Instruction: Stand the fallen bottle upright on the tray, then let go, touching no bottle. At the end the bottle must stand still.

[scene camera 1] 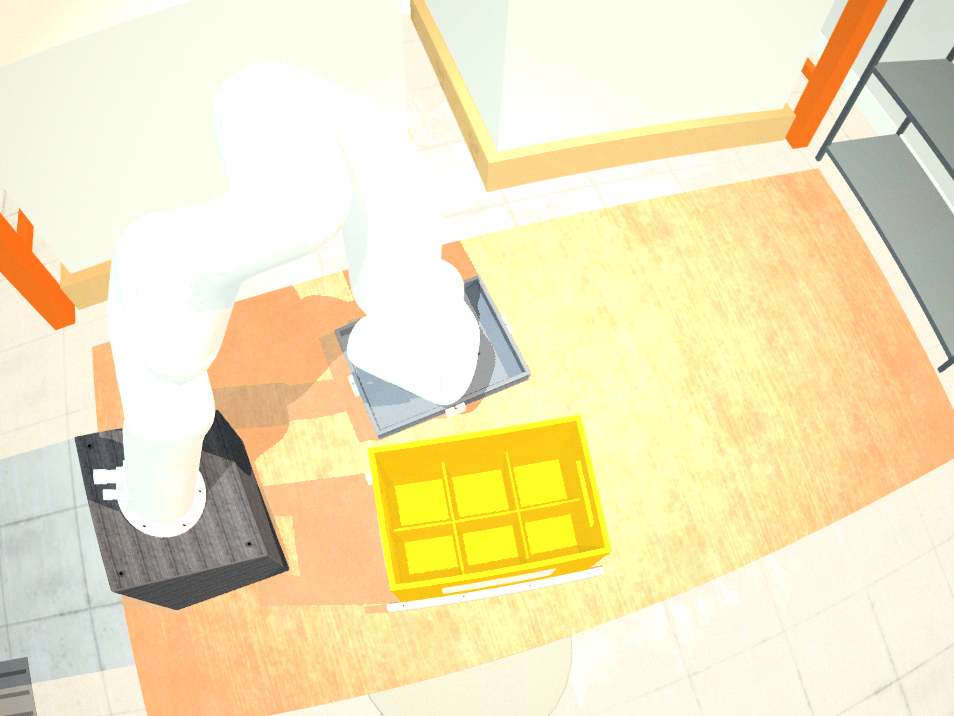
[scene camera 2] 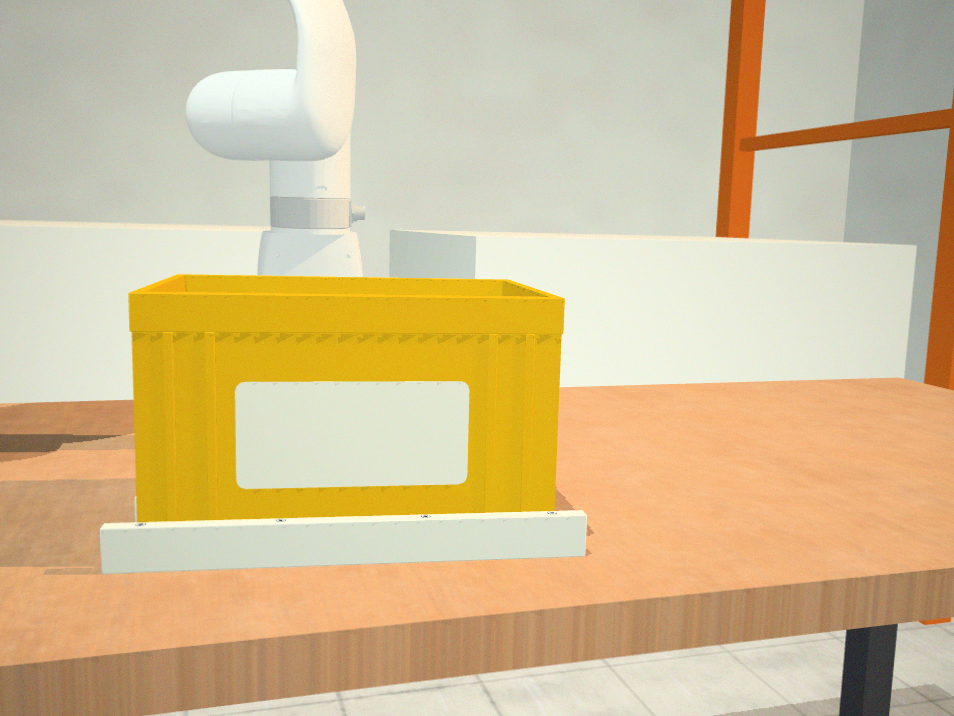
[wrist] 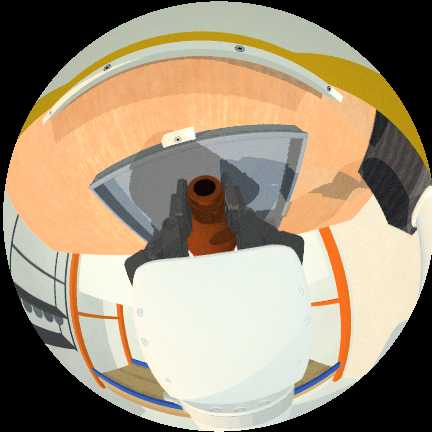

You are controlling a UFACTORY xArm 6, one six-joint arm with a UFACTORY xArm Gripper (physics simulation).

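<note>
In the wrist view my gripper is shut on the brown bottle, with one dark finger on each side of its neck. The open mouth faces the wrist camera; the lower body, with a bit of red, is mostly hidden behind the white gripper housing. The bottle's exact tilt, and whether its base touches the tray, cannot be told. The grey tray lies under the gripper. In scene camera 1 the white arm hides gripper and bottle. In scene camera 2 the crate hides the tray, bottle and fingers.
A yellow crate with several compartments stands close beside the tray. A white rail runs along its outer side. The arm's dark base block stands at the left in scene camera 1.
</note>
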